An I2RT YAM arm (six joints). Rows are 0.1 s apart.
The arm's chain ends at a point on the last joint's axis. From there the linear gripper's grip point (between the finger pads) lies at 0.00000 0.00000 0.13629 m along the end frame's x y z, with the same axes.
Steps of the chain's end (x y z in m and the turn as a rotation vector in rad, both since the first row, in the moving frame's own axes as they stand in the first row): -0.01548 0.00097 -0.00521 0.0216 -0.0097 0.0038; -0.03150 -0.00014 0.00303 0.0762 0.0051 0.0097; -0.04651 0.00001 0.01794 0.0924 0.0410 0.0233; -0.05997 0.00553 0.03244 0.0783 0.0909 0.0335; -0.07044 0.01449 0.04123 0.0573 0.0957 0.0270
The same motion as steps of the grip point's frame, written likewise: -0.01680 -0.00198 -0.00525 0.0216 -0.0097 0.0038; -0.03076 -0.01051 0.00263 0.0762 0.0051 0.0097; -0.04079 -0.01250 0.01724 0.0924 0.0410 0.0233; -0.04743 -0.00491 0.03146 0.0783 0.0909 0.0335; -0.05732 0.00687 0.04038 0.0573 0.0957 0.0270
